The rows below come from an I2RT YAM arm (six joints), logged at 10 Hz.
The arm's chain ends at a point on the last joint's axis. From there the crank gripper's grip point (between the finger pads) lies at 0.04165 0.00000 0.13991 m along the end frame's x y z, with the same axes.
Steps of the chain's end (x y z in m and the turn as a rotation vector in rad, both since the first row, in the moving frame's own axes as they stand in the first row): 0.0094, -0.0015, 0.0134, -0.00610, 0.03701, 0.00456; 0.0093, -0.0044, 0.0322, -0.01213, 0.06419, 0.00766; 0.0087, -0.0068, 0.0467, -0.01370, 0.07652, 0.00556; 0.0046, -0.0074, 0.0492, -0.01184, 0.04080, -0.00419; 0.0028, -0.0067, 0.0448, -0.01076, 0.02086, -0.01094; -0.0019, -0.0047, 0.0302, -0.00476, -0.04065, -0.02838; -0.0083, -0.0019, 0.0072, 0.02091, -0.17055, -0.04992; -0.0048, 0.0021, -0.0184, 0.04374, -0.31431, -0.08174; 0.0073, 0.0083, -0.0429, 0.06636, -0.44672, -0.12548
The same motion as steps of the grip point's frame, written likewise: 0.0145, -0.0004, 0.0118, -0.00610, 0.03701, 0.00456; 0.0182, -0.0024, 0.0292, -0.01213, 0.06419, 0.00766; 0.0193, -0.0046, 0.0431, -0.01370, 0.07652, 0.00556; 0.0103, -0.0059, 0.0474, -0.01184, 0.04080, -0.00419; 0.0057, -0.0057, 0.0439, -0.01076, 0.02086, -0.01094; -0.0076, -0.0051, 0.0318, -0.00476, -0.04065, -0.02838; -0.0328, -0.0064, 0.0122, 0.02091, -0.17055, -0.04992; -0.0504, -0.0058, -0.0126, 0.04374, -0.31431, -0.08174; -0.0579, -0.0024, -0.0391, 0.06636, -0.44672, -0.12548
